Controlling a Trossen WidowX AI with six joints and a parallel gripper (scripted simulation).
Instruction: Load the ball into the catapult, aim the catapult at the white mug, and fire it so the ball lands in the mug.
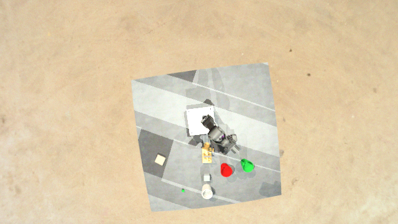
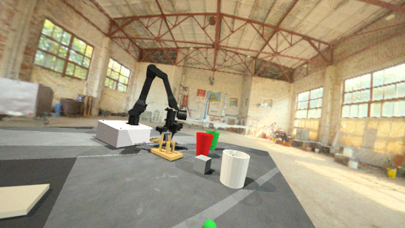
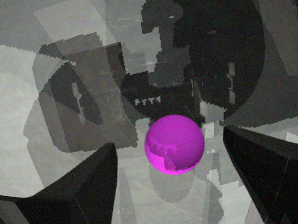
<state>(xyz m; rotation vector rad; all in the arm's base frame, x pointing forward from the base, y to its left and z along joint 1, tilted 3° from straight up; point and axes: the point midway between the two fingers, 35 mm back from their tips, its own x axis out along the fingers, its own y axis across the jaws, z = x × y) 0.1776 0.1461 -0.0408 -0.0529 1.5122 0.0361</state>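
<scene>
Right now my gripper tip is 14 cm to the left of the wooden catapult, 11 cm short of it and 4 cm below it. From my gripper tip the other things lie so: green cup 25 cm ahead, 18 cm to the left, 2 cm above; then magenta ball right at my gripper tip; then red cup 27 cm ahead, 2 cm above, 1 cm to the right.
</scene>
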